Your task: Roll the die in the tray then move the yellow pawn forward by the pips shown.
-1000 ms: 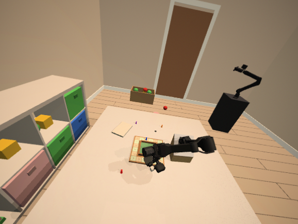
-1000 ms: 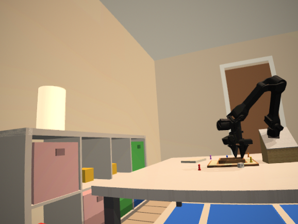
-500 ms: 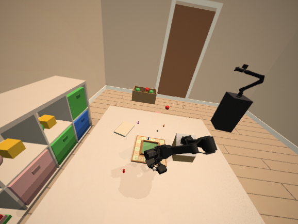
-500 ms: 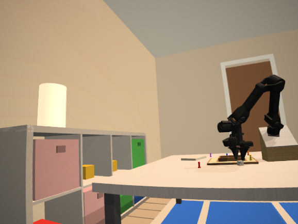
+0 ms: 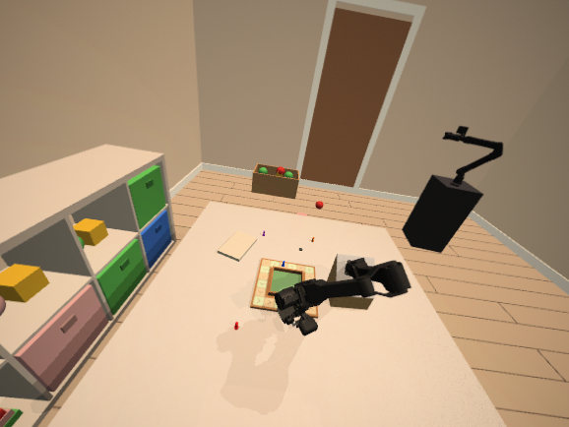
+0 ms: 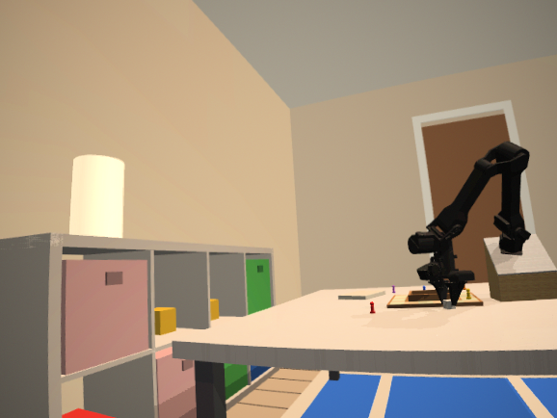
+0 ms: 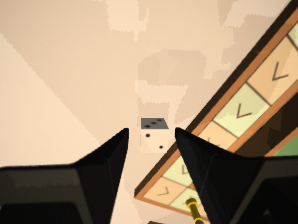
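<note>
Right now the yellow pawn is 6 cm behind my gripper tip, 12 cm to the right of it and 2 cm above it. From my gripper tip the other things lie so: white die (right at my gripper tip); then green tray (6 cm ahead, 18 cm to the right); then red pawn (21 cm ahead, 7 cm to the left).
</note>
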